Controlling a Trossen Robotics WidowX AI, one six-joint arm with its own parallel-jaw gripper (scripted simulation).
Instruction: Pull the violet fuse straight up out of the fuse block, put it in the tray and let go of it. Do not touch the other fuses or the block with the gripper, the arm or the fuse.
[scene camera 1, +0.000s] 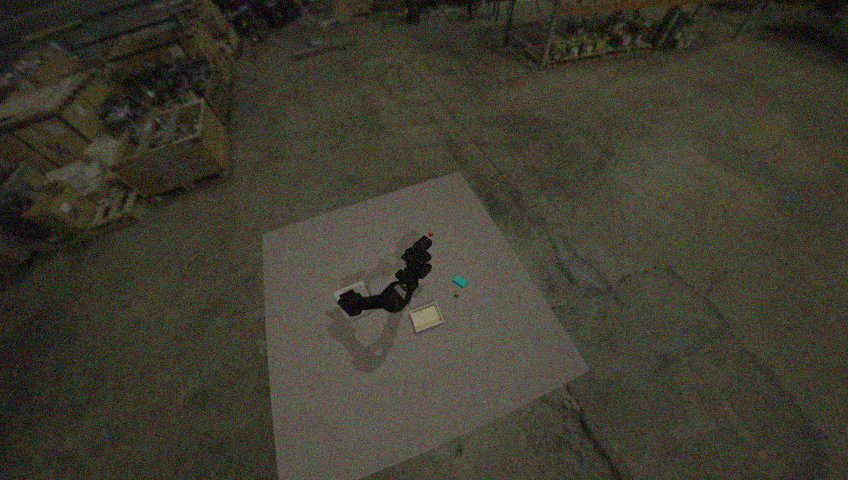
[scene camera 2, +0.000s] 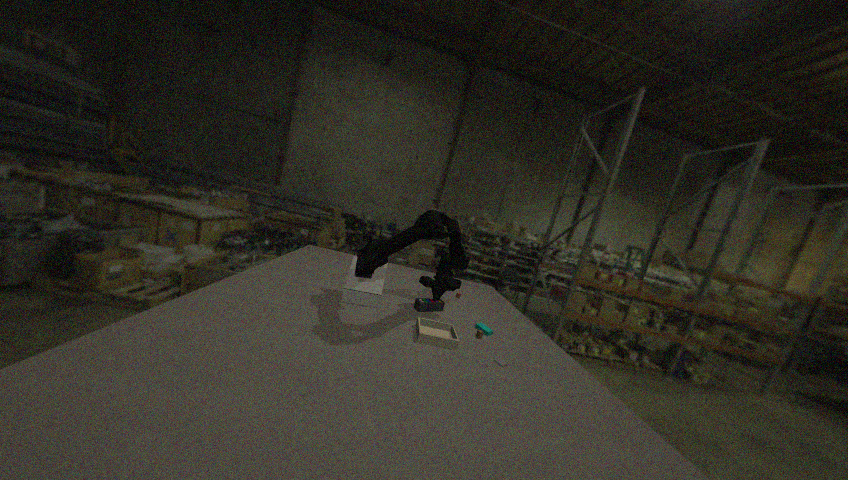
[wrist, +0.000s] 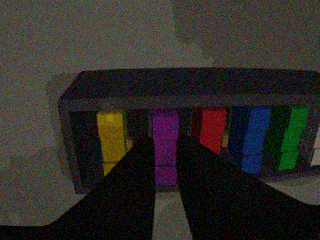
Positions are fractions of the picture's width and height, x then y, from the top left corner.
Labels:
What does my gripper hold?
A violet fuse.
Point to my gripper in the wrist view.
0.51, 0.61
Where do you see a green fuse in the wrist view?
0.88, 0.58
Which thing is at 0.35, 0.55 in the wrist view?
A yellow fuse.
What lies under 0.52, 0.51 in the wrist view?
A violet fuse.

